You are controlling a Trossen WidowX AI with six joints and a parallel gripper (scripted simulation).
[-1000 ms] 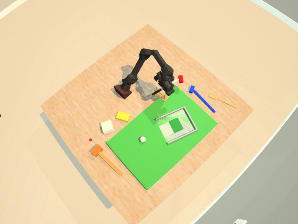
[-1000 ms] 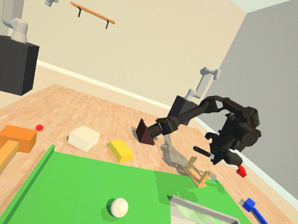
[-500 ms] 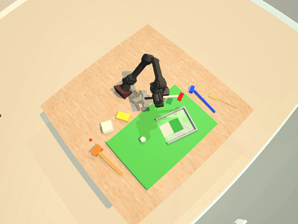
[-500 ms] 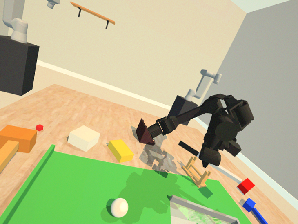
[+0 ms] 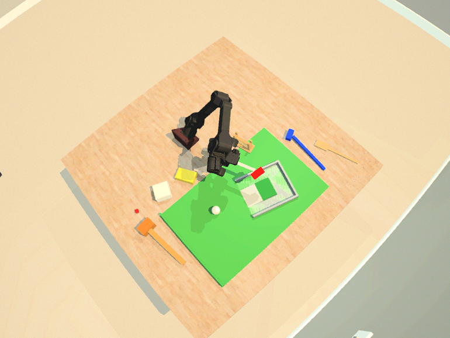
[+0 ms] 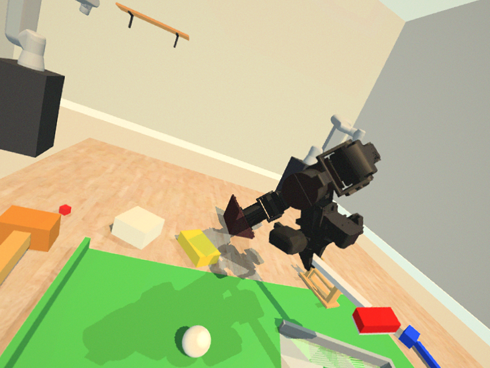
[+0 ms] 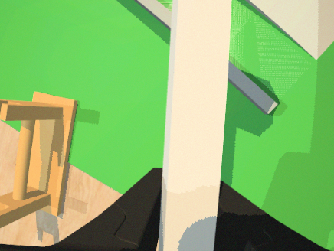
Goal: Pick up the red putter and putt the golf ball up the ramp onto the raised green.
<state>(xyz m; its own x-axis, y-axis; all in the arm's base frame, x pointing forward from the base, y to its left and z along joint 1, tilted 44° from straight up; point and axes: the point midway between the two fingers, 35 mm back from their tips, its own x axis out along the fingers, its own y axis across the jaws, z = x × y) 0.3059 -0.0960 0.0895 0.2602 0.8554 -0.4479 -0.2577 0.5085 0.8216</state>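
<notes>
Right now my gripper tip is 3 cm short of the red putter and 2 cm below it. The rest, counted from my gripper tip: yellow block: 18 cm to the right, 17 cm behind, 11 cm below; then green mat: 15 cm ahead, 12 cm below, 9 cm to the right; then white golf ball: 22 cm to the right, 10 cm below, 7 cm ahead.
</notes>
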